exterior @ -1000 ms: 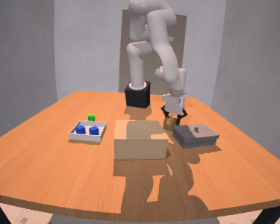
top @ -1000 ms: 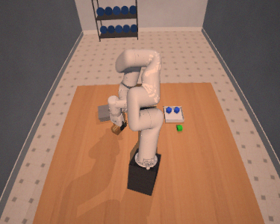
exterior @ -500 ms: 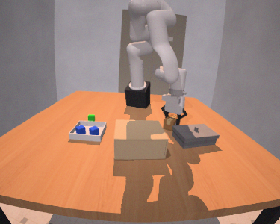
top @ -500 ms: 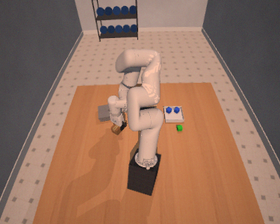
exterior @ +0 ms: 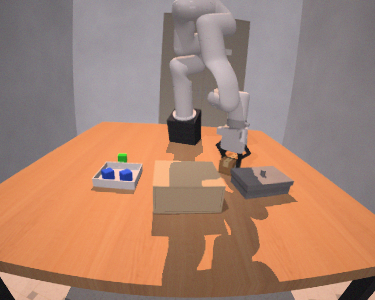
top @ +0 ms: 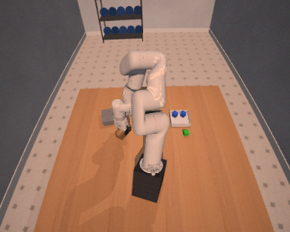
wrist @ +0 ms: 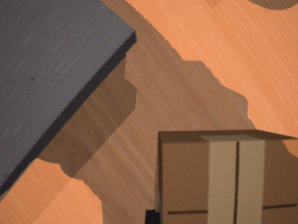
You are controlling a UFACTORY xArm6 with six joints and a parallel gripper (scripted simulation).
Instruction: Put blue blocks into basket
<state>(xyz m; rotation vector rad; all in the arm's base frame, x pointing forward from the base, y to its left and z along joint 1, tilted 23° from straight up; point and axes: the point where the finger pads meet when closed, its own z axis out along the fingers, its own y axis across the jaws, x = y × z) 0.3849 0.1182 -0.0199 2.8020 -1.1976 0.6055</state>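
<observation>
Now: the red block 10 mm ahead of my hand, 20 mm to the right of it and 20 mm below it. Also, from my hand: small brown box: right at my hand; grey metal box: 160 mm ahead, 50 mm to the left, 10 mm below; drawer: 160 mm ahead, 230 mm to the right, 10 mm above.
</observation>
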